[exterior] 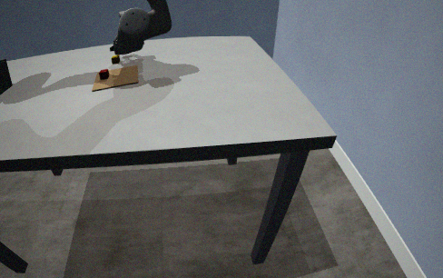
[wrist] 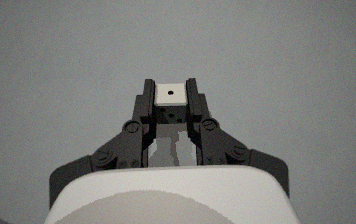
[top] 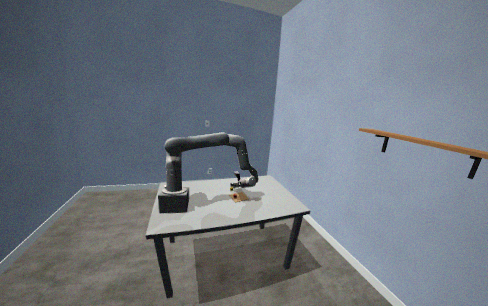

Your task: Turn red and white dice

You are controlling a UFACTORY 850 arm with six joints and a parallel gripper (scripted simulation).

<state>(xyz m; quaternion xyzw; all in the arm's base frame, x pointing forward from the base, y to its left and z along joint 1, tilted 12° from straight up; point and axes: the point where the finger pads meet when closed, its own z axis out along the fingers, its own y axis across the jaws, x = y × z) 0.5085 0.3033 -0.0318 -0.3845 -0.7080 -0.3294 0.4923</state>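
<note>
Right now the yellow die is 2 cm behind my hand, 6 cm to the right of it and 2 cm below it. Round my hand: tan mat 3 cm ahead, 19 cm to the right, 3 cm below; then white die 1 cm to the left, 1 cm below; then red die 20 cm to the right, 2 cm below.
</note>
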